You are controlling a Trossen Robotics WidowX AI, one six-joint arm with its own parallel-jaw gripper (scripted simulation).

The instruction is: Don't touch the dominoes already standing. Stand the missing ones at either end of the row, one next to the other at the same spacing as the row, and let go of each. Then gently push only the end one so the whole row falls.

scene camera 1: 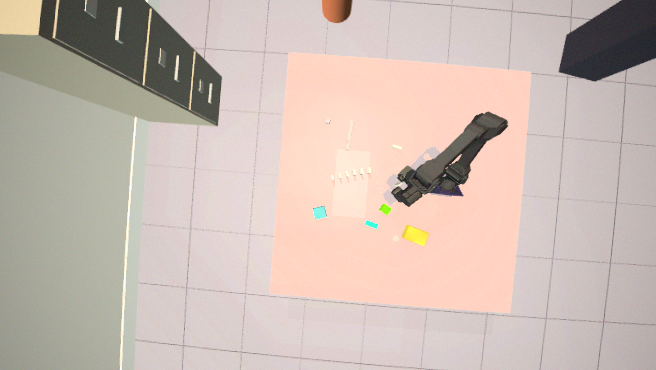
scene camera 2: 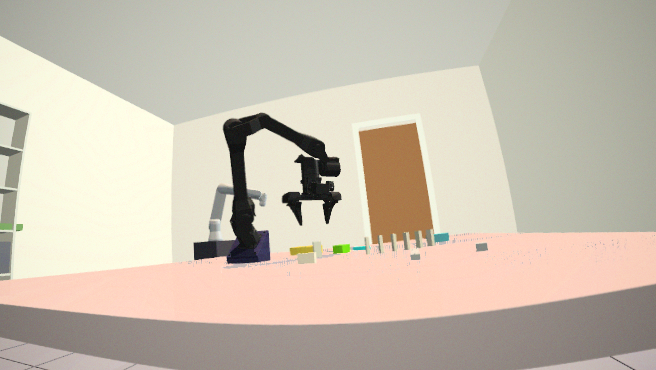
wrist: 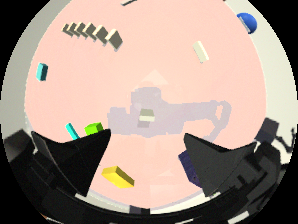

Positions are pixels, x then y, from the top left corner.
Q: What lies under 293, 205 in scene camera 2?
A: The gripper.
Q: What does the gripper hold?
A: Nothing.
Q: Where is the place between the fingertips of the gripper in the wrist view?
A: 148, 135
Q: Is the gripper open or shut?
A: Open.
